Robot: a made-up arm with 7 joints. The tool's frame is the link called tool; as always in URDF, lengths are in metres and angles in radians. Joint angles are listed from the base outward.
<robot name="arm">
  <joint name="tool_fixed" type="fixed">
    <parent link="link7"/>
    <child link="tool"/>
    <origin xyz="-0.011 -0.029 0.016" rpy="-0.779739 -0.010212 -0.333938"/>
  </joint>
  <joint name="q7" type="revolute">
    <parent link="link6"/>
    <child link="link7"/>
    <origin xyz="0.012 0.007 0.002" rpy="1.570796 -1.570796 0"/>
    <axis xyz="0 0 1"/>
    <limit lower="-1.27" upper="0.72"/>
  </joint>
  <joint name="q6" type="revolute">
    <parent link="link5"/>
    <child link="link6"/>
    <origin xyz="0.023 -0.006 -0.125" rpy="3.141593 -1.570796 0"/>
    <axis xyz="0 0 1"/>
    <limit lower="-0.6" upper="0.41"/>
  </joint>
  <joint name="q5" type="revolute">
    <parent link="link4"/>
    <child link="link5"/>
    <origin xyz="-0.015 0.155 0.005" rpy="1.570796 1.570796 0"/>
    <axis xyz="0 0 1"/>
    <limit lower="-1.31" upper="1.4"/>
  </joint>
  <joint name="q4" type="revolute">
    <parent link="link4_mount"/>
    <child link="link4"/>
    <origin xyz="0.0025 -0.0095 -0.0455" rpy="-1.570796 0 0"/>
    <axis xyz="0 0 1"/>
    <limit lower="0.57" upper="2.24"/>
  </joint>
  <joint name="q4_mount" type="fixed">
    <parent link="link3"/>
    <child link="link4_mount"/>
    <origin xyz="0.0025 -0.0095 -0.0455"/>
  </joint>
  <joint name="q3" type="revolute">
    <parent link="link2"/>
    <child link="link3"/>
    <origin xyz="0.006 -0.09 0.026" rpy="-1.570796 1.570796 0"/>
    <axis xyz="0 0 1"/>
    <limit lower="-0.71" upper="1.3"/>
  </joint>
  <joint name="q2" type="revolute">
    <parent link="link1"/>
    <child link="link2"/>
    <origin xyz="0.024 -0.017 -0.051" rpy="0 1.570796 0"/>
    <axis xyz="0 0 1"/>
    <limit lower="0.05" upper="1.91"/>
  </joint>
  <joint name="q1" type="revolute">
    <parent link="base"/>
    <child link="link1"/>
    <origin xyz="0.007 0.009 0.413" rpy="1.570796 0 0"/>
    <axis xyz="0 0 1"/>
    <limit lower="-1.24" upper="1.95"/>
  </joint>
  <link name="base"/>
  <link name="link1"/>
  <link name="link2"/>
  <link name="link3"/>
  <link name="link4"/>
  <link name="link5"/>
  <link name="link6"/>
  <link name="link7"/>
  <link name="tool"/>
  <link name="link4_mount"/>
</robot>
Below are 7 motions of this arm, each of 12 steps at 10 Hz.
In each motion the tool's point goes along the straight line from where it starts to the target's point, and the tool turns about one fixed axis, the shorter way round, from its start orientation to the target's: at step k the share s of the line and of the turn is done. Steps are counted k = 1, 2, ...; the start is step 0. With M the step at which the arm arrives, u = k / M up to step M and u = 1 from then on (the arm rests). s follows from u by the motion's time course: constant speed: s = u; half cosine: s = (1 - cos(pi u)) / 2; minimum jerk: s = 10 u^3 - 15 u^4 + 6 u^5.
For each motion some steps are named. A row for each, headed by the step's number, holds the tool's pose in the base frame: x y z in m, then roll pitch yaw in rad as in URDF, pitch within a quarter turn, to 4 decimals.
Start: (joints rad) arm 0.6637 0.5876 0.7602 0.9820 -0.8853 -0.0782 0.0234
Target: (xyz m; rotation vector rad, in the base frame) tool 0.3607 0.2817 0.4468 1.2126 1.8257 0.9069
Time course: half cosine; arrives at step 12
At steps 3, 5, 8, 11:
3: 0.2691 0.3521 0.3990 1.8439 -0.4946 2.8714
5: 0.2932 0.3336 0.4116 1.9794 -0.3393 2.5681
8: 0.3339 0.3023 0.4328 2.0802 -0.0198 2.1272
11: 0.3589 0.2831 0.4458 2.0704 0.1863 1.8684

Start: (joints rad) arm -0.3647 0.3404 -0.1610 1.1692 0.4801 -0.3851 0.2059
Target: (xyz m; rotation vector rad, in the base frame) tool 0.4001 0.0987 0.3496 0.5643 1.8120 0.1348
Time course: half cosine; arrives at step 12
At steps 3, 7, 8, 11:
3: 0.1891 0.1428 0.0926 2.7024 0.1780 1.8258
7: 0.3085 0.1179 0.2380 2.4746 0.6696 1.9752
8: 0.3383 0.1116 0.2743 2.4184 0.7962 1.9977
11: 0.3959 0.0996 0.3445 2.2936 1.0424 2.0142

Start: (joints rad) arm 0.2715 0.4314 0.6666 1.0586 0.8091 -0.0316 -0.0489
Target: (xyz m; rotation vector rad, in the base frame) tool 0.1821 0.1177 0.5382 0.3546 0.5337 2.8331
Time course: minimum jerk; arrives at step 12
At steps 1, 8, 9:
1: 0.2587 0.3176 0.2523 2.6340 0.6087 2.8288
8: 0.1983 0.1599 0.4779 0.8653 -0.0679 2.6935
9: 0.1901 0.1385 0.5085 0.6331 -0.1409 2.7699

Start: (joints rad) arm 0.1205 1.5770 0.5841 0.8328 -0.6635 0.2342 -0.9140
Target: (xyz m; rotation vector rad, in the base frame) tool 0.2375 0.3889 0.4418 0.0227 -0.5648 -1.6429
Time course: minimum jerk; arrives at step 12
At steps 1, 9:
1: 0.2004 0.4032 0.5427 0.7733 0.1980 -2.0057
9: 0.2336 0.3904 0.4523 0.4473 -0.2634 -1.7829

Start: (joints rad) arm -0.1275 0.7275 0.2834 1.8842 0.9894 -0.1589 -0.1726
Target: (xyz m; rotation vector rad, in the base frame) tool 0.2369 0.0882 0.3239 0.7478 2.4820 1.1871
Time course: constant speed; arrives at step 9
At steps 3, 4, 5, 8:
3: 0.2543 0.1553 0.3337 2.1411 0.2966 2.1872
4: 0.2514 0.1441 0.3321 2.1642 0.2557 2.2491
5: 0.2485 0.1329 0.3305 2.1845 0.2136 2.3094
8: 0.2398 0.0994 0.3255 2.2288 0.0811 2.4829

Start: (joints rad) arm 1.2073 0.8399 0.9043 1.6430 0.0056 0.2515 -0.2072
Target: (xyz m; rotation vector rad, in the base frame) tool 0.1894 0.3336 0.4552 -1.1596 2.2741 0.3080
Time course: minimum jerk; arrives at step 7
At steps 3, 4, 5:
3: 0.0904 0.3133 0.5420 2.3926 1.0197 -2.6244
4: 0.1318 0.3218 0.5057 2.8102 0.8798 -2.3519
5: 0.1667 0.3290 0.4751 3.0656 0.7247 -2.2259

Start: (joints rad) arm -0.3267 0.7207 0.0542 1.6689 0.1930 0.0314 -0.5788
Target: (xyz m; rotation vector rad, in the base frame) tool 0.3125 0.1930 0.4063 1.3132 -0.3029 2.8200
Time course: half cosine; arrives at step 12
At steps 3, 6, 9, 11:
3: 0.2586 0.1813 0.2488 1.8278 -0.6170 2.4793
6: 0.2809 0.1861 0.3140 1.0797 -0.8561 2.6585
9: 0.3033 0.1910 0.3793 0.1233 -0.9140 3.0818
11: 0.3114 0.1928 0.4032 -0.2188 -0.8707 -3.0552

